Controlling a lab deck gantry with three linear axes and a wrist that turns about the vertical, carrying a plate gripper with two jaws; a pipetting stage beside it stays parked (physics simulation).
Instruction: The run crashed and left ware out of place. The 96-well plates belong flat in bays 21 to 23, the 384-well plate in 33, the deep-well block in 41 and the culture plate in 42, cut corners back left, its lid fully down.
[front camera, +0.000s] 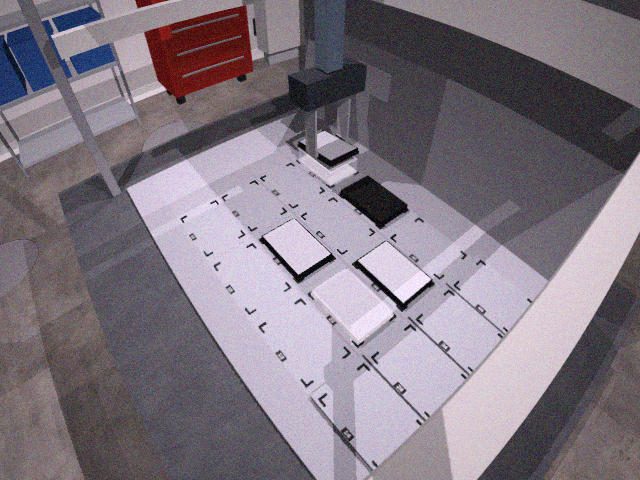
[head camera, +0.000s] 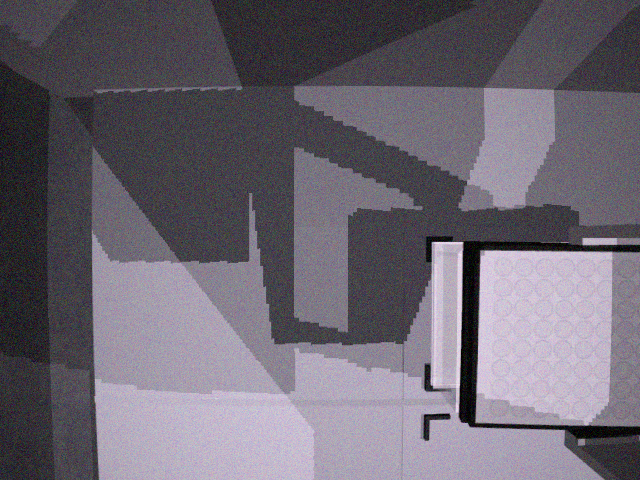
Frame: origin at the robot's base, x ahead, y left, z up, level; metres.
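Seen in the pictures: gripper, fingertip midpoint: (front camera: 327, 146) (head camera: 604, 336); robot's base, link origin: (front camera: 182, 219).
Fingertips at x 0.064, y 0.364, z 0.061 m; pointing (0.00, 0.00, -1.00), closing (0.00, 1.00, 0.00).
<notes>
Offsets run from my fingertips to a thing's top centre. Level surfaces: height alone.
My gripper (front camera: 328, 142) (head camera: 589, 335) is shut on a black-rimmed 96-well plate @(dx +0.001, dy +0.000, dz +0.013 m) (front camera: 338, 149) (head camera: 542, 310), held roughly level over bay 41 at the back left. Below it is a white block-like piece @(dx +0.000, dy +0.000, dz -0.019 m) (front camera: 338, 174) (head camera: 447, 315), mostly hidden; whether they touch cannot be told. A black piece of ware @(dx +0.164, dy +0.000, dz -0.044 m) (front camera: 374, 200) lies in bay 42. A black-rimmed, white-topped plate @(dx +0.164, dy -0.214, dz -0.047 m) (front camera: 297, 246) lies in bay 22. A pale, clear-edged piece @(dx +0.328, dy -0.214, dz -0.047 m) (front camera: 351, 302) lies in bay 23. Another black-rimmed, white-topped plate @(dx +0.328, dy -0.107, dz -0.047 m) (front camera: 392, 271) lies in bay 33. Corner cuts and lid fit cannot be made out.
The white deck @(dz -0.061 m) (front camera: 248, 315) has black corner marks and bay labels. A pale frame beam (front camera: 558, 341) crosses the front right. A grey post (front camera: 77, 113) stands at the left. A red drawer cabinet (front camera: 206, 51) and a rack with blue bins (front camera: 93, 60) stand behind.
</notes>
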